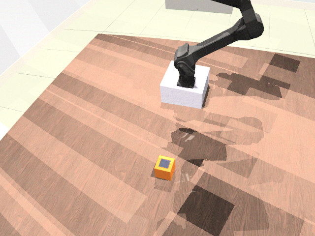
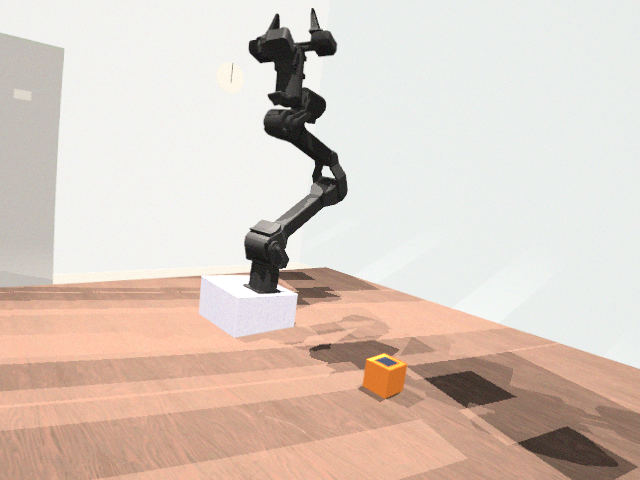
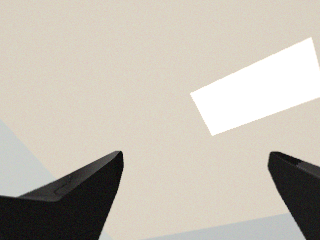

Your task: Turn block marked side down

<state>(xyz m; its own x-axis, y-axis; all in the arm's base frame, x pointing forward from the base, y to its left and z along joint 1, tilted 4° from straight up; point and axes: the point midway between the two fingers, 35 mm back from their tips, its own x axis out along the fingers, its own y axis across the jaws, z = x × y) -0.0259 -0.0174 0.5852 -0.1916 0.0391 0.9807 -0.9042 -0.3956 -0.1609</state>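
Right now my gripper tip is 360 mm short of the block, 20 mm to the left of it and 670 mm above it.
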